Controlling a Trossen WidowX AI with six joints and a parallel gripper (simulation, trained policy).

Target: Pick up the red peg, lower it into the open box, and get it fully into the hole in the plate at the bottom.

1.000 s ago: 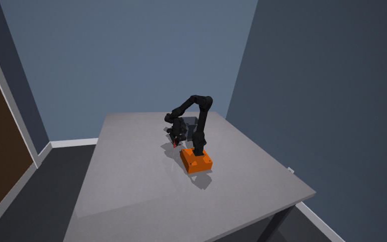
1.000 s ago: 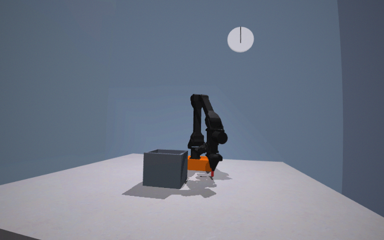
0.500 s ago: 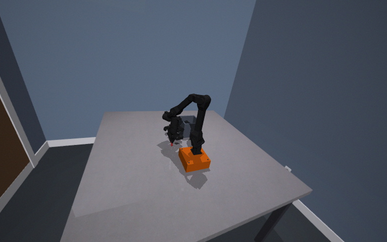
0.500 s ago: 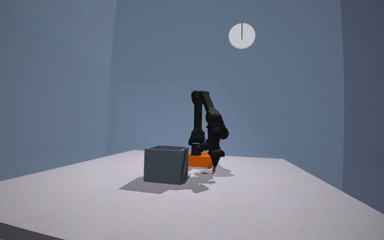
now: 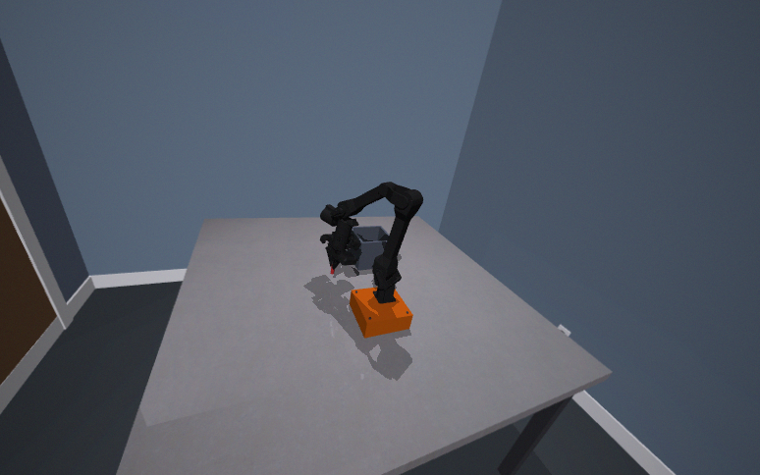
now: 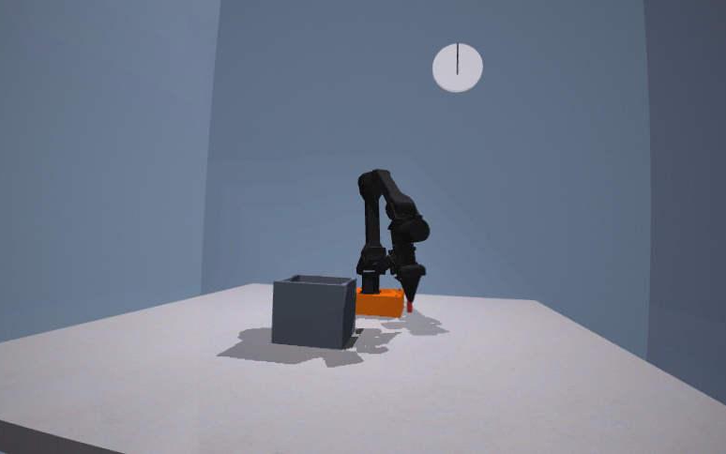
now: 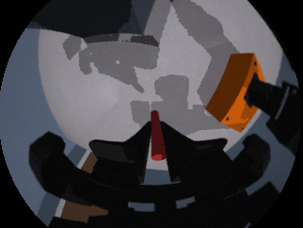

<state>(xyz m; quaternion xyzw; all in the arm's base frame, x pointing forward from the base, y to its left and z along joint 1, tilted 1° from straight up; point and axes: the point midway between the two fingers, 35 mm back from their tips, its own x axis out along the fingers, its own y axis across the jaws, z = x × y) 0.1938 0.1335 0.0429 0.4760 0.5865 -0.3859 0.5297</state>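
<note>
My gripper tip is 15 cm short of the plate, 21 cm to the left of it and 3 cm above it. Round my gripper tip: red peg (1 cm above).
</note>
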